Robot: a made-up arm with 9 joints.
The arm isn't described. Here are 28 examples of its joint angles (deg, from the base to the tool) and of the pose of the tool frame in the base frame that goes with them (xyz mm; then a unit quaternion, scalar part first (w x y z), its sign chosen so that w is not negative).
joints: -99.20 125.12 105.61 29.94 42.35 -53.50 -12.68 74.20 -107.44
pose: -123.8 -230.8 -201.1 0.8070 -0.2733 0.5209 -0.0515
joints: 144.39 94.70 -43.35 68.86 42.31 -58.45 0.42 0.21 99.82
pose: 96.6 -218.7 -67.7 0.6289 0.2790 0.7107 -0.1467
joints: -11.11 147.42 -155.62 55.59 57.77 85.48 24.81 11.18 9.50
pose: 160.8 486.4 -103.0 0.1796 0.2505 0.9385 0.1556
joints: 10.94 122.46 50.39 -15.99 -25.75 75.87 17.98 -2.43 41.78
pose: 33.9 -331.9 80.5 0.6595 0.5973 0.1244 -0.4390
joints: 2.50 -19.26 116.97 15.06 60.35 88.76 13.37 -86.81 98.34
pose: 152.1 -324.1 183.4 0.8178 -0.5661 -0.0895 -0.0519
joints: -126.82 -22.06 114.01 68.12 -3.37 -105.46 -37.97 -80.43 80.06
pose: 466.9 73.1 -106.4 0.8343 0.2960 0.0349 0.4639
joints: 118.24 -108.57 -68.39 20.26 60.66 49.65 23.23 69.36 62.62
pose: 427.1 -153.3 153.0 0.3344 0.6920 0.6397 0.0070
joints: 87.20 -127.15 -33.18 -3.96 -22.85 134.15 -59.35 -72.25 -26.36
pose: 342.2 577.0 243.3 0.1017 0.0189 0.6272 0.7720
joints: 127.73 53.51 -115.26 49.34 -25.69 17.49 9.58 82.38 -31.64
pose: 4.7 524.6 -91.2 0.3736 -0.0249 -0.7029 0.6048
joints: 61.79 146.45 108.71 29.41 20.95 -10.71 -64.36 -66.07 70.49
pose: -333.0 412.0 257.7 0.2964 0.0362 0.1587 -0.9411
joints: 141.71 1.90 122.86 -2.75 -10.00 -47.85 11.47 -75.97 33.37
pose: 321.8 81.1 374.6 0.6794 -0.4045 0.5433 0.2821
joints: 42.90 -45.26 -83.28 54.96 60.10 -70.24 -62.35 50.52 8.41
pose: 403.1 490.1 -123.0 0.6235 -0.1192 0.6301 -0.4473
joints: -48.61 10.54 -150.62 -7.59 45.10 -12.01 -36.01 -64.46 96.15
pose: -68.2 -317.0 267.1 0.8007 -0.3963 -0.3049 -0.3298
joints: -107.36 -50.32 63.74 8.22 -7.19 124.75 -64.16 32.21 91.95
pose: -392.7 -192.1 463.1 0.8582 0.2004 -0.4587 -0.1138
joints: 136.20 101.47 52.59 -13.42 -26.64 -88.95 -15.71 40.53 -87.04
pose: 0.2 709.9 166.3 0.8856 0.3171 -0.0452 0.3362
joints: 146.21 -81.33 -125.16 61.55 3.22 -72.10 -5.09 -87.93 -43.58
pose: 6.3 567.0 110.7 0.6667 -0.1102 -0.4780 -0.5612
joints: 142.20 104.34 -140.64 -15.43 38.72 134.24 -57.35 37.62 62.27
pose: 545.3 324.6 577.3 0.6989 -0.2886 0.1966 -0.6241
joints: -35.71 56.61 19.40 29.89 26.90 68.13 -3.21 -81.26 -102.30
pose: 52.3 -250.9 -220.3 0.2650 0.3241 -0.4215 0.8044
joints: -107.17 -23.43 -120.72 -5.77 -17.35 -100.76 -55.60 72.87 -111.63
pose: -390.8 -310.1 260.3 0.2686 -0.4884 -0.4468 -0.6998
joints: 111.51 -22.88 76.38 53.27 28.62 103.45 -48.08 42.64 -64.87
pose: -121.9 -396.4 503.4 0.1920 0.5143 -0.6076 -0.5741
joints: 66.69 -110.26 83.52 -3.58 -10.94 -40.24 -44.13 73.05 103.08
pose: 66.0 348.1 631.4 0.7898 -0.3960 0.2520 0.3948
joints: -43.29 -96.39 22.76 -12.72 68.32 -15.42 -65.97 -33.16 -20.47
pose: 31.1 6.5 627.3 0.1562 0.2018 -0.1036 -0.9613
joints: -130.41 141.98 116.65 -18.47 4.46 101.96 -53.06 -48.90 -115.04
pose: -62.9 688.6 155.5 0.6307 0.1256 -0.7569 0.1162
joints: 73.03 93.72 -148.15 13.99 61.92 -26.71 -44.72 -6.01 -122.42
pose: -340.6 -286.3 253.2 0.1002 -0.6533 0.6747 0.3286
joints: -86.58 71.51 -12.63 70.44 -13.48 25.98 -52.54 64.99 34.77
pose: 201.4 190.8 -417.8 0.4993 -0.7792 0.1781 -0.3344
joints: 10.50 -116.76 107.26 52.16 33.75 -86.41 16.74 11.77 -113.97
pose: -0.4 -363.8 -106.7 0.0746 -0.6455 0.3885 0.6533
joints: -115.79 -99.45 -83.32 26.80 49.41 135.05 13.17 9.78 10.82
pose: 138.6 -83.6 -376.7 0.0783 -0.9156 -0.2976 0.2587
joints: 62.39 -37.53 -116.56 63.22 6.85 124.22 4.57 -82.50 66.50
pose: 62.4 -208.8 425.4 0.5695 -0.0678 -0.8097 0.1246
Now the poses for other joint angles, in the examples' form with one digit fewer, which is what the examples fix.
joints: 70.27 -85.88 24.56 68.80 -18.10 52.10 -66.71 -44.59 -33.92
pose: 10 52 619 0.774 0.148 0.221 0.575
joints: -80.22 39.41 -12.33 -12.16 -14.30 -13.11 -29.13 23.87 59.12
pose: 481 66 -153 0.439 -0.297 0.833 -0.160
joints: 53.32 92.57 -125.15 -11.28 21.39 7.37 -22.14 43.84 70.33
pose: -196 131 -356 0.200 -0.398 -0.892 0.081
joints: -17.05 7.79 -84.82 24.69 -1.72 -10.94 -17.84 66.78 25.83
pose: 503 73 -100 0.475 -0.004 0.594 -0.649
